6 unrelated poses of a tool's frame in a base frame.
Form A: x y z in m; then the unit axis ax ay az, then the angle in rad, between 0 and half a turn.
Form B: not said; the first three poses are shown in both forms.
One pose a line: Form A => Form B
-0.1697 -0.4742 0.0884 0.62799 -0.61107 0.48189 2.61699 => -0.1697 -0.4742 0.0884 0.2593 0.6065 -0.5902 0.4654
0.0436 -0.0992 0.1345 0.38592 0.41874 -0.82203 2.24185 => 0.0436 -0.0992 0.1345 0.4348 0.3475 0.3771 -0.7402
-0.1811 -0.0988 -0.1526 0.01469 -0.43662 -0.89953 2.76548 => -0.1811 -0.0988 -0.1526 0.1869 0.0144 -0.4289 -0.8837
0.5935 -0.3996 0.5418 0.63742 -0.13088 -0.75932 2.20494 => 0.5935 -0.3996 0.5418 0.4514 0.5688 -0.1168 -0.6776
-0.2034 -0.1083 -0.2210 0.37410 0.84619 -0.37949 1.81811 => -0.2034 -0.1083 -0.2210 0.6145 0.2951 0.6676 -0.2994
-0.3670 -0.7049 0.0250 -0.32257 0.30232 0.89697 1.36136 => -0.3670 -0.7049 0.0250 0.7771 -0.2030 0.1903 0.5645
